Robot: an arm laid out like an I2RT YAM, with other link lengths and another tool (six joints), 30 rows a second.
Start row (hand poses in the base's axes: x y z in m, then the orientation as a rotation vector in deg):
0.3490, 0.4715, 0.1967, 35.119, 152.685, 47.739
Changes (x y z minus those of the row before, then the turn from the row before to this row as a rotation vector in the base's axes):
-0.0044, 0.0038, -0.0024, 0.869, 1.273, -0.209
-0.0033, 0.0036, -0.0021, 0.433, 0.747, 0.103
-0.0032, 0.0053, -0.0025, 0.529, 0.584, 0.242
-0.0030, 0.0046, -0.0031, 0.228, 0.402, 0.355
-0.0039, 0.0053, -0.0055, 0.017, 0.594, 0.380
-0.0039, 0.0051, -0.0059, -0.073, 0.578, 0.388
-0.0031, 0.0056, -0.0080, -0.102, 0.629, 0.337
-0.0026, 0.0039, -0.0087, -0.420, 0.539, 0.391
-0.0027, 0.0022, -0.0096, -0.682, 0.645, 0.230
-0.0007, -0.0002, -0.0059, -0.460, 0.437, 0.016
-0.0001, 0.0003, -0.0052, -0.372, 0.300, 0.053
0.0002, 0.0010, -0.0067, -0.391, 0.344, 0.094
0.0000, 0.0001, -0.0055, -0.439, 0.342, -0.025
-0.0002, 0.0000, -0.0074, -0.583, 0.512, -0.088
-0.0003, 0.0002, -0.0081, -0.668, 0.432, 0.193
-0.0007, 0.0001, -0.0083, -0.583, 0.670, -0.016
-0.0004, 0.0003, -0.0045, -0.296, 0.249, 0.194
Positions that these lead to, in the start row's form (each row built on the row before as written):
0.3446, 0.4753, 0.1943, 36.334, 153.486, 48.772
0.3413, 0.4789, 0.1922, 36.743, 154.093, 49.332
0.3381, 0.4842, 0.1897, 36.896, 154.604, 50.080
0.3351, 0.4888, 0.1866, 36.728, 155.095, 50.451
0.3312, 0.4941, 0.1811, 36.600, 155.826, 50.514
0.3273, 0.4992, 0.1752, 36.432, 156.572, 50.452
0.3242, 0.5048, 0.1672, 36.355, 157.342, 50.331
0.3216, 0.5087, 0.1585, 36.092, 158.147, 49.771
0.3189, 0.5109, 0.1489, 36.059, 159.022, 48.786
0.3182, 0.5107, 0.1430, 36.222, 159.534, 48.089
0.3181, 0.5110, 0.1378, 36.268, 159.921, 47.535
0.3183, 0.5120, 0.1311, 36.282, 160.372, 46.956
0.3183, 0.5121, 0.1256, 36.447, 160.766, 46.283
0.3181, 0.5121, 0.1182, 36.773, 161.306, 45.369
0.3178, 0.5123, 0.1101, 36.657, 161.940, 44.383
0.3171, 0.5124, 0.1018, 36.973, 162.653, 43.455
0.3167, 0.5127, 0.0973, 36.804, 163.039, 43.023

